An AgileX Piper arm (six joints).
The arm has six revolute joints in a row. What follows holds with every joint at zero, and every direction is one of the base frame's.
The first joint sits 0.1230 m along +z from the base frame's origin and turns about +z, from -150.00 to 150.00 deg.
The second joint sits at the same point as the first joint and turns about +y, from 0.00 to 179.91 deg.
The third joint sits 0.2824 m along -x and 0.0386 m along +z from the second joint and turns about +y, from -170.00 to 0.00 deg.
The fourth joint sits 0.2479 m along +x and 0.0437 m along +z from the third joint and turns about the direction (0.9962, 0, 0.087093), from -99.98 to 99.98 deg.
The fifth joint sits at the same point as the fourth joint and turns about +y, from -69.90 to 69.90 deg.
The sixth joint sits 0.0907 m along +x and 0.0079 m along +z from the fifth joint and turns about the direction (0.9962, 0, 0.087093), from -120.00 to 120.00 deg.
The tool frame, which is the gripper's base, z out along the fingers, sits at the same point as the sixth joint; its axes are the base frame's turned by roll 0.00, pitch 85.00 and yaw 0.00 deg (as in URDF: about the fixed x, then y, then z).
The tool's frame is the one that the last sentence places.
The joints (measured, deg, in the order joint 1, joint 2, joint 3, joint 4, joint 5, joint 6), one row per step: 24.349, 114.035, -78.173, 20.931, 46.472, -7.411; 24.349, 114.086, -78.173, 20.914, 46.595, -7.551; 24.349, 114.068, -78.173, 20.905, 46.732, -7.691; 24.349, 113.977, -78.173, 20.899, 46.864, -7.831; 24.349, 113.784, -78.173, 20.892, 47.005, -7.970; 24.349, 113.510, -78.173, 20.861, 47.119, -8.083; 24.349, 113.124, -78.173, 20.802, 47.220, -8.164; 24.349, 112.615, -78.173, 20.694, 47.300, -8.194; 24.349, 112.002, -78.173, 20.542, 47.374, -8.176; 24.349, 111.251, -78.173, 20.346, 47.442, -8.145; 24.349, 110.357, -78.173, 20.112, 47.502, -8.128; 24.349, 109.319, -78.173, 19.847, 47.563, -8.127; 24.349, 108.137, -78.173, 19.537, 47.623, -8.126; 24.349, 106.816, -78.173, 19.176, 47.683, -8.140; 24.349, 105.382, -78.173, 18.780, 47.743, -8.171
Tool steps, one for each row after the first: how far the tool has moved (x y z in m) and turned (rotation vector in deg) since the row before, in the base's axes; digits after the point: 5 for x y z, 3 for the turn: -0.00015, -0.00003, -0.00040, -0.077, 0.107, 0.177; -0.00022, -0.00005, 0.00008, -0.045, 0.060, 0.178; -0.00027, -0.00007, 0.00059, -0.011, -0.010, 0.175; -0.00036, -0.00011, 0.00130, 0.028, -0.094, 0.177; -0.00038, -0.00016, 0.00186, 0.051, -0.193, 0.156; -0.00046, -0.00024, 0.00263, 0.081, -0.307, 0.136; -0.00054, -0.00034, 0.00346, 0.103, -0.439, 0.106; -0.00065, -0.00044, 0.00416, 0.117, -0.539, 0.080; -0.00081, -0.00057, 0.00509, 0.141, -0.682, 0.085; -0.00101, -0.00071, 0.00604, 0.168, -0.839, 0.111; -0.00126, -0.00087, 0.00700, 0.197, -0.987, 0.137; -0.00156, -0.00106, 0.00793, 0.217, -1.137, 0.151; -0.00190, -0.00127, 0.00881, 0.226, -1.289, 0.180; -0.00226, -0.00148, 0.00950, 0.236, -1.413, 0.200
